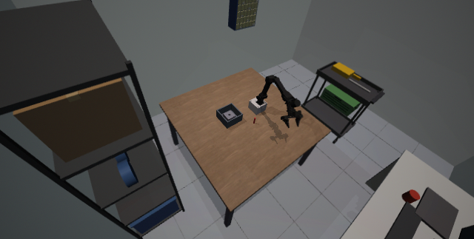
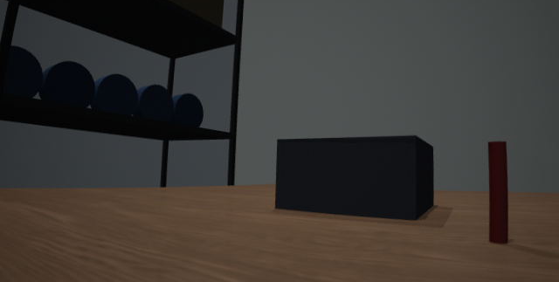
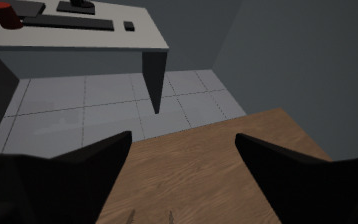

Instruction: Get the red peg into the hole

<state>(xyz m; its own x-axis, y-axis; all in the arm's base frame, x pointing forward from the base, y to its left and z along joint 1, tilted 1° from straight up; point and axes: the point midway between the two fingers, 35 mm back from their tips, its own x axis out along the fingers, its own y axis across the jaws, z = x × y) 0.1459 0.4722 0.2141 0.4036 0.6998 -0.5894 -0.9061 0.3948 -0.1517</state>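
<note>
The red peg lies 20 mm ahead of my gripper tip, 380 mm to the right of it and 270 mm below it. Round my gripper tip: dark blue box (180 mm ahead, 580 mm to the right, 280 mm below).
</note>
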